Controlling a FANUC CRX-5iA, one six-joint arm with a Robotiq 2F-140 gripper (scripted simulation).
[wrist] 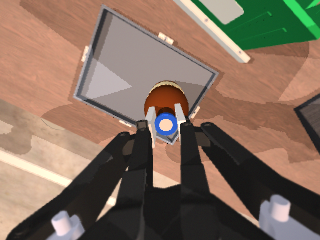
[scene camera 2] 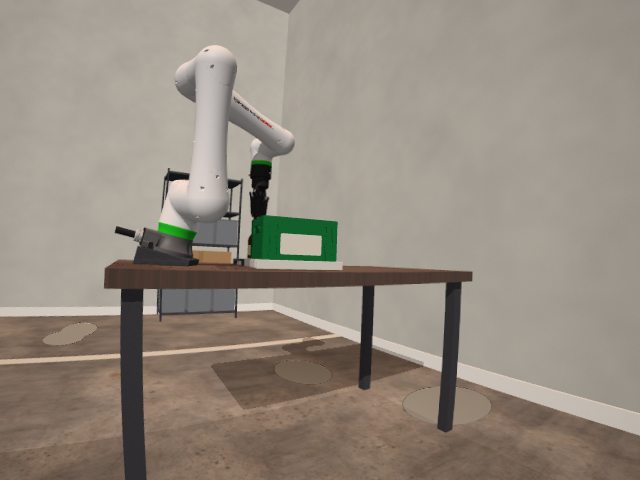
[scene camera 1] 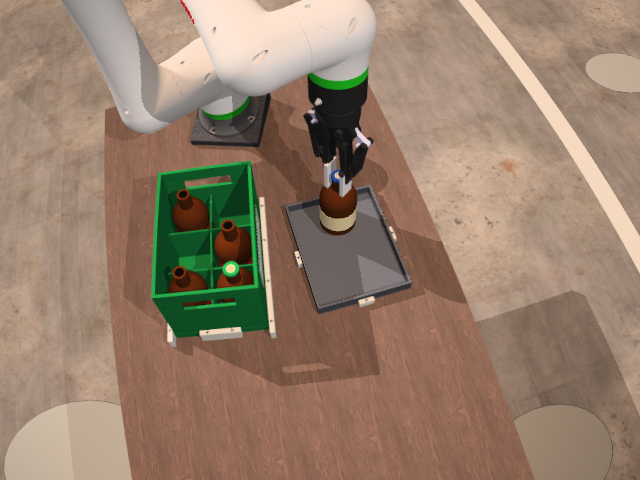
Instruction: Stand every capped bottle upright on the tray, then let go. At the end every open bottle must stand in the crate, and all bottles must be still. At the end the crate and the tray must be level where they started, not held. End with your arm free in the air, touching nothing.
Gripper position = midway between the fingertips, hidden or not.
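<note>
A green crate (scene camera 1: 233,200) is there for me to see, and so is a grey tray (scene camera 1: 341,269). The tray also appears in the wrist view (wrist: 124,61). As for my gripper (scene camera 1: 337,187), I see it too in the wrist view (wrist: 165,114).
</note>
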